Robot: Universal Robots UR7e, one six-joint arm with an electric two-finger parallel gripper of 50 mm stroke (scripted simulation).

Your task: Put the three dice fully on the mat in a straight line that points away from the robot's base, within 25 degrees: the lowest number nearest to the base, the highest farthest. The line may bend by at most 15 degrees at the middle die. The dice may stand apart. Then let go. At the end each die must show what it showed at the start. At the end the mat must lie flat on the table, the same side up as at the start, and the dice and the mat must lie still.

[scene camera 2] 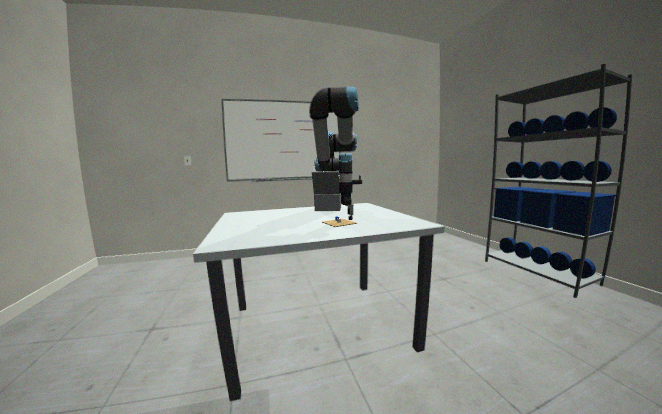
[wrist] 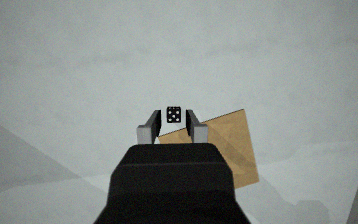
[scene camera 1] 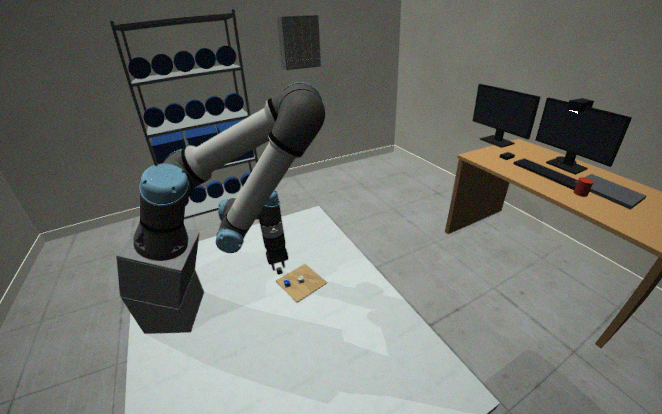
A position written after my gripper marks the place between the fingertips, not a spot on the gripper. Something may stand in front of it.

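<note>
My gripper [wrist: 173, 117], visible. Tan mat [scene camera 1: 312, 281], [wrist: 229, 133], visible.
</note>
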